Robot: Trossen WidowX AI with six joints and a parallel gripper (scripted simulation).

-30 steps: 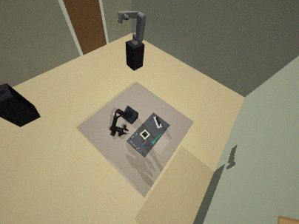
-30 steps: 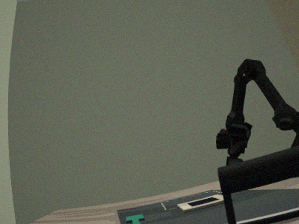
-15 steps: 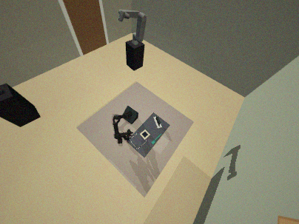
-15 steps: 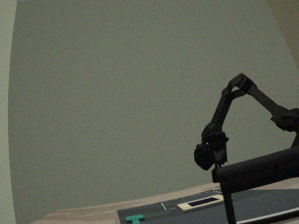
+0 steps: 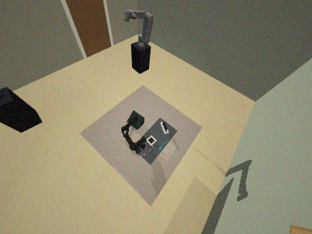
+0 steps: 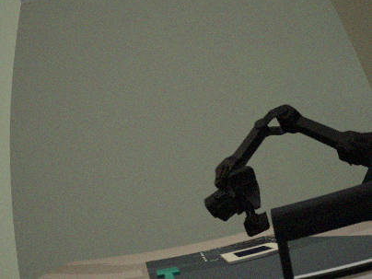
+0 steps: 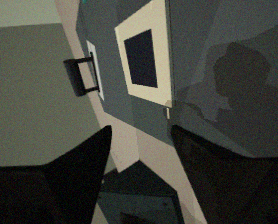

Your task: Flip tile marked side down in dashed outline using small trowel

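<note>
Right now the tile is 7 cm to the left of my gripper tip, 6 cm below it and 5 cm ahead of it. The rest, counted from my gripper tip: dark mat: 15 cm to the left, 8 cm below, 8 cm ahead.
</note>
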